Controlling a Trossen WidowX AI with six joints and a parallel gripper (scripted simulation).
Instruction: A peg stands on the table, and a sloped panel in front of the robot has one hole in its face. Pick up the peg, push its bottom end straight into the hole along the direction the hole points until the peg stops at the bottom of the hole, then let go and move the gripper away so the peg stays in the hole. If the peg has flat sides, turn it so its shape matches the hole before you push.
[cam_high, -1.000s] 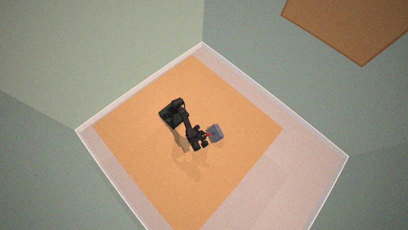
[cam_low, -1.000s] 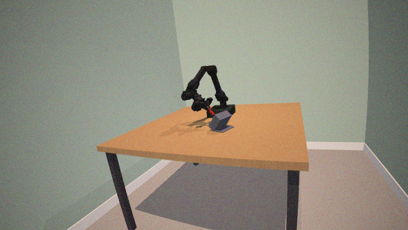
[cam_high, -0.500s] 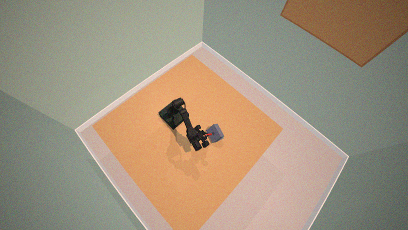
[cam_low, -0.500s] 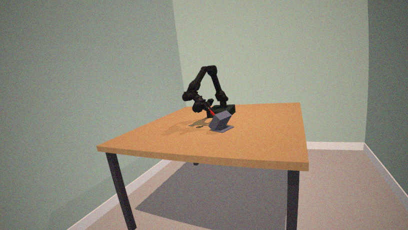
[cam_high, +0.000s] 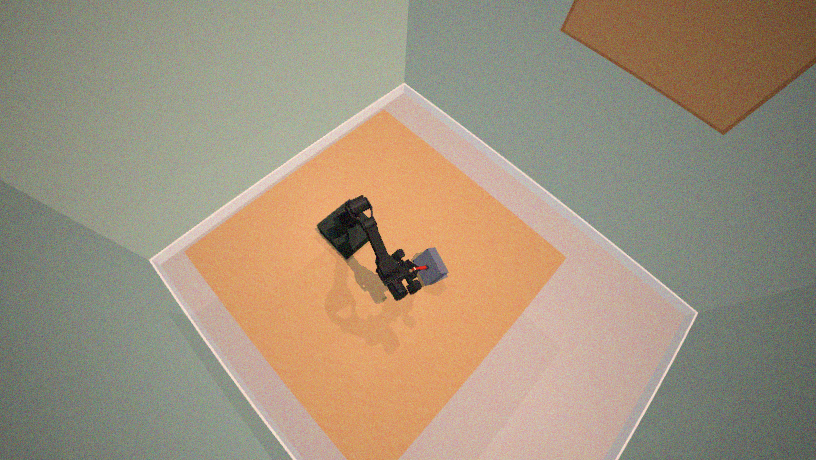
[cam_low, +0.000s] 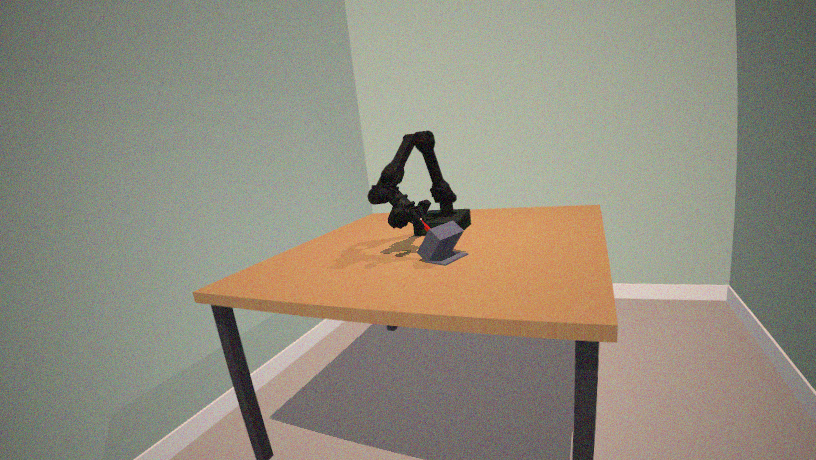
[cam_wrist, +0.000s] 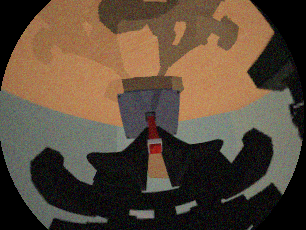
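The red peg lies 1 cm to the right of my gripper tip and 1 cm above it. From my gripper tip the other things lie so: grey-blue panel block (2 cm ahead, 6 cm to the left, 5 cm below).
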